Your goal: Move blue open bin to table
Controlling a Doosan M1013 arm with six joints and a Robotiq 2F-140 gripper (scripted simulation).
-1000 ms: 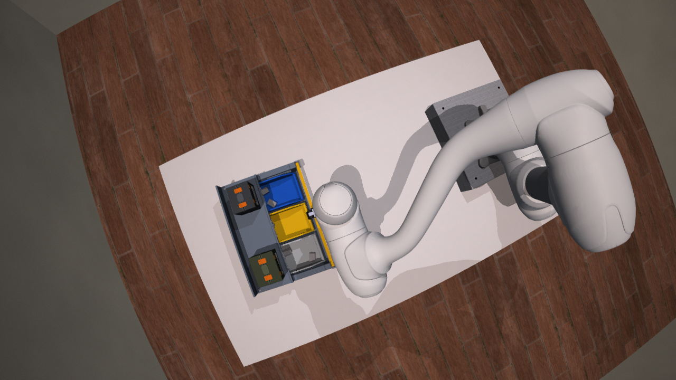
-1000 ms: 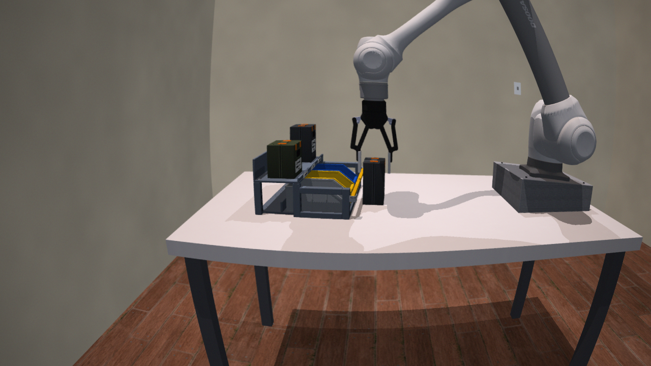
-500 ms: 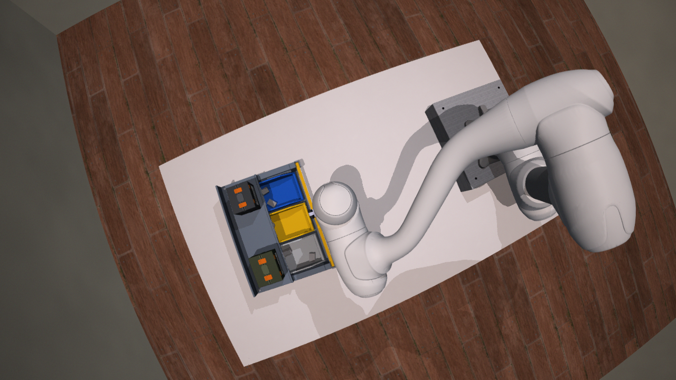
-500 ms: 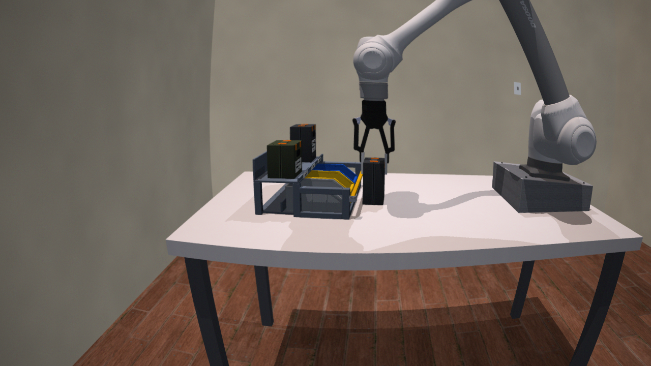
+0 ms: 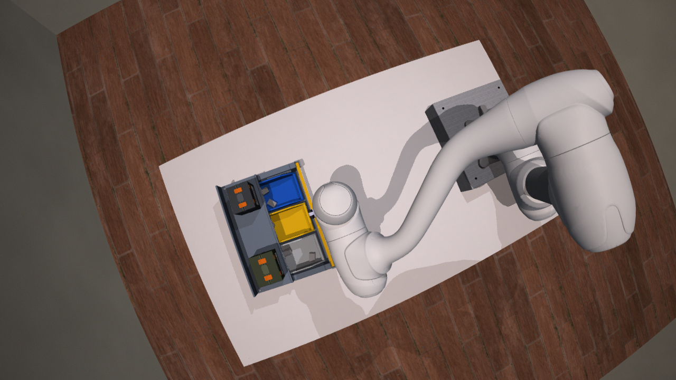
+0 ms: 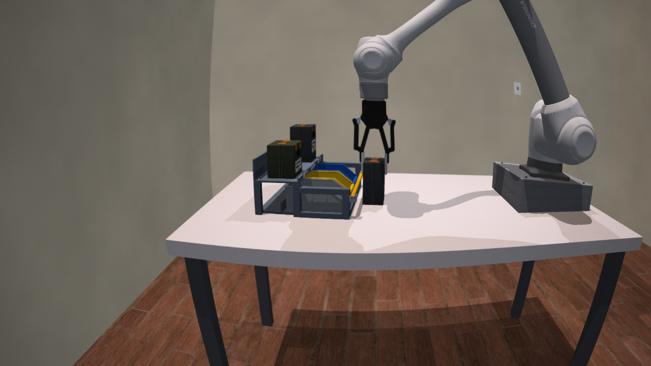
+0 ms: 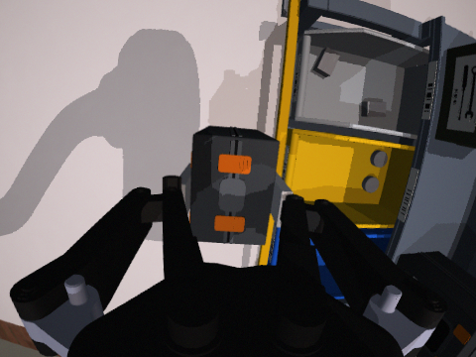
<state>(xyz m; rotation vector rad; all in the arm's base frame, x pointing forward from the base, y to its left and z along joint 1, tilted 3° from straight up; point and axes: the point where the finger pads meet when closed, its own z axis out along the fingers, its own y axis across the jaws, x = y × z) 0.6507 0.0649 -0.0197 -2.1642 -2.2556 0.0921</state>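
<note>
My gripper is now 50 mm above the black box. Also, from my hand: yellow bar 50 mm ahead, 60 mm below; then blue open bin 160 mm ahead, 100 mm to the right, 80 mm below; then yellow bin 150 mm ahead, 10 mm to the left, 80 mm below.
</note>
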